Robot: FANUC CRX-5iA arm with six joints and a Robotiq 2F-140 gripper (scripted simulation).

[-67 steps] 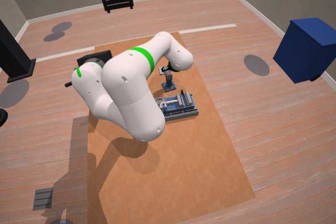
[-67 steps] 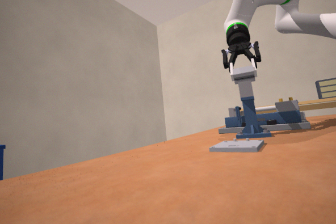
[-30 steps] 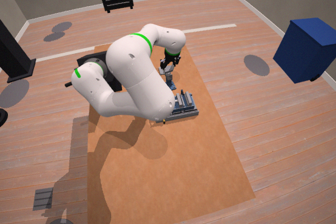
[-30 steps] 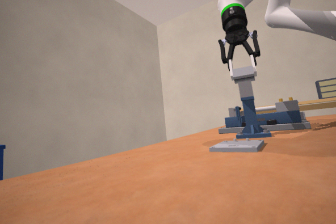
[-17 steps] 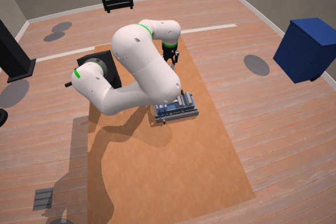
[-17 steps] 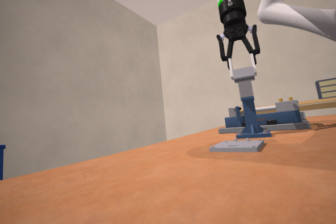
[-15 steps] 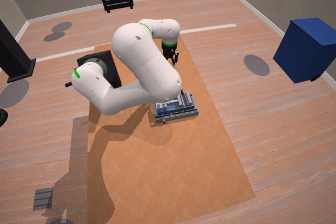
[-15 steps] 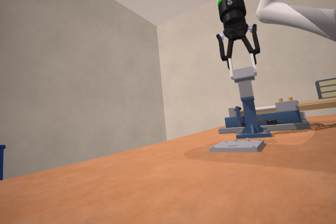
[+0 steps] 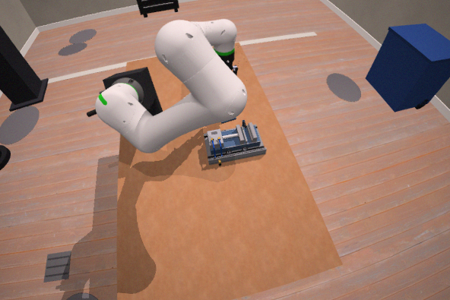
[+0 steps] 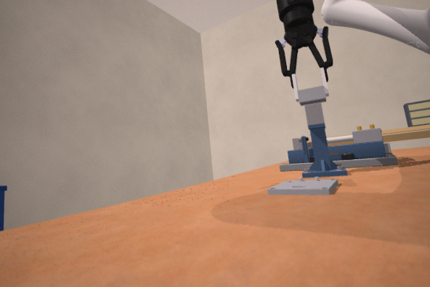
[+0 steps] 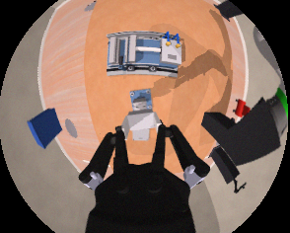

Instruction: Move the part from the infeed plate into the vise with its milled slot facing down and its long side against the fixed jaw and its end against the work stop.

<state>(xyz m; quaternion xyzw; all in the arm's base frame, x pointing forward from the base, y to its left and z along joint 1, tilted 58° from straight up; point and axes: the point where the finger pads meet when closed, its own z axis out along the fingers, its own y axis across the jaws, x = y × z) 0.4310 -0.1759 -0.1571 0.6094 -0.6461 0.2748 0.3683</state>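
The part lies 3 cm below my hand. The rest, counted from my hand: air cylinder (19 cm to the right, 13 cm below, 12 cm behind); vise base (20 cm to the right, 17 cm below, 3 cm behind).
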